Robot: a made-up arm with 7 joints.
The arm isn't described. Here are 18 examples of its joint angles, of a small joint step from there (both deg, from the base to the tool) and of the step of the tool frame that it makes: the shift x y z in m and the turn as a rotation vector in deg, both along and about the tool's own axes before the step.
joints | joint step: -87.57 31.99 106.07 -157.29 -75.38 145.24 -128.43 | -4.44 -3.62 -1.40 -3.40 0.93 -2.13 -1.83
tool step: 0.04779 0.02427 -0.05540 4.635 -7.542 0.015
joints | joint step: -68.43 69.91 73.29 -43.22 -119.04 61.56 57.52 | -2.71 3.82 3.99 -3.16 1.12 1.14 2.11
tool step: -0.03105 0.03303 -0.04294 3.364 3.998 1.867
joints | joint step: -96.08 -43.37 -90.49 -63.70 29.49 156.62 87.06 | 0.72 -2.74 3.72 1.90 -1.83 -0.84 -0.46
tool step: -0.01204 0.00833 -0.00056 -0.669 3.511 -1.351
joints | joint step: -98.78 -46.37 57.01 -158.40 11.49 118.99 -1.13 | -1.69 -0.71 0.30 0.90 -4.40 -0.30 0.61
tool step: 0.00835 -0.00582 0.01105 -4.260 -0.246 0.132
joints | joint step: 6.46 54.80 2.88 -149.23 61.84 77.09 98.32 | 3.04 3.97 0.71 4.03 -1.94 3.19 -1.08
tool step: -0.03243 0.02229 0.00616 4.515 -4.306 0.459
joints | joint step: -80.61 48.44 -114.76 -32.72 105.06 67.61 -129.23 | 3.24 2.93 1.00 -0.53 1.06 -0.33 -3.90
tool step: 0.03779 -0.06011 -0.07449 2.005 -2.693 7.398
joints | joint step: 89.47 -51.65 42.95 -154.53 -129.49 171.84 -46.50 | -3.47 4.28 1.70 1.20 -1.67 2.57 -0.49
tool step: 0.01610 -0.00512 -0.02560 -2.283 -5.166 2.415
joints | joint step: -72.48 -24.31 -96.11 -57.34 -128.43 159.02 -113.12 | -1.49 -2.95 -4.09 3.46 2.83 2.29 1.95
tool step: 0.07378 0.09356 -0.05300 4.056 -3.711 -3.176
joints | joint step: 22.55 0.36 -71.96 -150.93 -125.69 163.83 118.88 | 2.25 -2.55 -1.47 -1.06 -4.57 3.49 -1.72
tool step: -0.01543 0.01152 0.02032 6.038 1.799 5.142
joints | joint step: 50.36 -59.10 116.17 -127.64 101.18 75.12 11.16 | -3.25 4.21 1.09 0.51 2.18 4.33 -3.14
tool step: -0.00584 0.01567 0.02050 6.752 0.150 4.093
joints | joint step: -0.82 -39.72 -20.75 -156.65 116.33 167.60 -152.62 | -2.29 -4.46 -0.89 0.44 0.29 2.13 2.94
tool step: 0.01841 -0.01977 0.03580 -4.972 -3.039 -4.190
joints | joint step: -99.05 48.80 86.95 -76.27 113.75 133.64 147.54 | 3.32 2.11 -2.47 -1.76 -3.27 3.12 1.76
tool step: -0.02106 0.07974 0.02413 6.002 2.253 -3.853
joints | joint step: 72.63 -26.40 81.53 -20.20 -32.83 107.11 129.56 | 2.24 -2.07 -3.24 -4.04 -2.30 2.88 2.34
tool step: -0.03568 -0.02576 0.01017 3.128 -1.123 1.607
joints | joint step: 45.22 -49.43 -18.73 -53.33 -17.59 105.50 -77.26 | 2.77 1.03 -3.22 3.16 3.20 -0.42 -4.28
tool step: -0.04751 -0.01644 -0.01030 0.199 -2.628 1.491
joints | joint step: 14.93 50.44 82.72 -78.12 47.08 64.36 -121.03 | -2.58 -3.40 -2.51 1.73 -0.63 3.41 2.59
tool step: 0.05006 0.03747 0.04970 -5.645 7.221 -5.187
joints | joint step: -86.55 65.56 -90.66 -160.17 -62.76 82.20 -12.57 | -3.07 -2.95 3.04 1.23 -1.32 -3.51 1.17
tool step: 0.01873 0.01270 0.01773 -2.080 1.736 1.034
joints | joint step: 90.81 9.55 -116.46 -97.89 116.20 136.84 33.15 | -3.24 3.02 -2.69 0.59 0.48 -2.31 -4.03
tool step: -0.01013 0.06264 0.03353 2.845 0.197 8.170
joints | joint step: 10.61 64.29 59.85 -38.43 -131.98 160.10 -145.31 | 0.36 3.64 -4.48 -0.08 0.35 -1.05 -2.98
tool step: 0.08658 -0.07111 -0.02256 -1.682 -3.974 6.693
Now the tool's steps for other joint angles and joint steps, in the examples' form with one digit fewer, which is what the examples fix.
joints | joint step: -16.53 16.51 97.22 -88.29 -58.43 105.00 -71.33 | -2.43 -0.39 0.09 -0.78 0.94 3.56 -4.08
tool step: -0.0192 0.0008 -0.0189 -1.49 -0.06 3.00
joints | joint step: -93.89 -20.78 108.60 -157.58 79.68 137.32 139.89 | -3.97 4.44 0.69 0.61 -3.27 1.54 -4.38
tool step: -0.0159 0.0003 0.0124 -2.36 1.08 4.23
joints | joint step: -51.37 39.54 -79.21 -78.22 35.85 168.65 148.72 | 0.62 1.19 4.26 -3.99 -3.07 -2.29 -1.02
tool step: 0.0500 -0.0891 -0.0225 -5.04 -5.66 5.90
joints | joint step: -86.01 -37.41 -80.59 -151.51 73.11 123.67 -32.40 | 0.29 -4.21 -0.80 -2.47 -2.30 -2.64 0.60
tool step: -0.0201 -0.0231 -0.0135 3.02 5.49 -2.36
